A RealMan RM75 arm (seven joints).
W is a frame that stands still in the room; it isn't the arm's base.
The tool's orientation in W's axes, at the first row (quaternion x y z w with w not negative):
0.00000 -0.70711 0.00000 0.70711
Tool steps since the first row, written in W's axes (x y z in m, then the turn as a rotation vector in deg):
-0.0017 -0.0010 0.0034 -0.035 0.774 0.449
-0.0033 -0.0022 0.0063 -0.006 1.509 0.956
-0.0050 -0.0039 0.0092 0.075 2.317 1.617
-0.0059 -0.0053 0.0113 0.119 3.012 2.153
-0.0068 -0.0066 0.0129 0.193 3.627 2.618
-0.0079 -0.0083 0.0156 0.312 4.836 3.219
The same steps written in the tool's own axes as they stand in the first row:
0.0034 -0.0010 0.0017 0.449 0.774 0.035
0.0063 -0.0022 0.0033 0.956 1.509 0.006
0.0092 -0.0039 0.0050 1.617 2.317 -0.075
0.0113 -0.0053 0.0059 2.153 3.012 -0.119
0.0129 -0.0066 0.0068 2.618 3.627 -0.193
0.0156 -0.0083 0.0079 3.219 4.836 -0.312

